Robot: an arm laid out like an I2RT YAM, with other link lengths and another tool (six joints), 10 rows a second.
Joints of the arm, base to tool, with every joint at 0 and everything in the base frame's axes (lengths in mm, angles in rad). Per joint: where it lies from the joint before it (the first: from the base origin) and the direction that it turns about. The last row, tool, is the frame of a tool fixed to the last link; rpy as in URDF.
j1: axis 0 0 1 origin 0 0 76.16
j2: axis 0 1 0 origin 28 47.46 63.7
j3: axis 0 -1 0 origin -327.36 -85.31 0
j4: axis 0 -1 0 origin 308.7 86.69 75.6
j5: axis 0 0 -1 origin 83.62 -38.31 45.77
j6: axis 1 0 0 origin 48.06 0 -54.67
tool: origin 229 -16 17 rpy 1.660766 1.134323 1.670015
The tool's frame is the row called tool.
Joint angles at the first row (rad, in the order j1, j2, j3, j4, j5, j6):
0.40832 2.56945 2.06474 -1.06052 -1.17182 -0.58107
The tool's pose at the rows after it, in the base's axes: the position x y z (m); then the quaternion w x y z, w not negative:
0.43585 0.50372 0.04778 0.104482 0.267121 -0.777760 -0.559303
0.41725 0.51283 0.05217 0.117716 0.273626 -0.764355 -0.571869
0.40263 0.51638 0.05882 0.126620 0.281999 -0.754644 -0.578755
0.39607 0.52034 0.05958 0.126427 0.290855 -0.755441 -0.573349
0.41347 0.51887 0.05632 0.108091 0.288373 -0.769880 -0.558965
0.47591 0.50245 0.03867 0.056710 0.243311 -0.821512 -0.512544
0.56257 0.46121 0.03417 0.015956 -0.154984 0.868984 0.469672
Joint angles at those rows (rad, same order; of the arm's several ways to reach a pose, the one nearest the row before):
0.44060 2.57307 2.05803 -1.13874 -1.21567 -0.68465
0.46172 2.57698 2.04709 -1.16612 -1.25051 -0.72095
0.47470 2.57731 2.04746 -1.21885 -1.26948 -0.77572
0.48750 2.56522 2.03827 -1.20991 -1.25710 -0.77286
0.47884 2.54487 2.03015 -1.12824 -1.21769 -0.69418
0.43970 2.49137 1.97999 -0.89187 -1.08404 -0.44486
0.37150 2.42964 1.91943 -0.66621 -0.93187 -0.19396

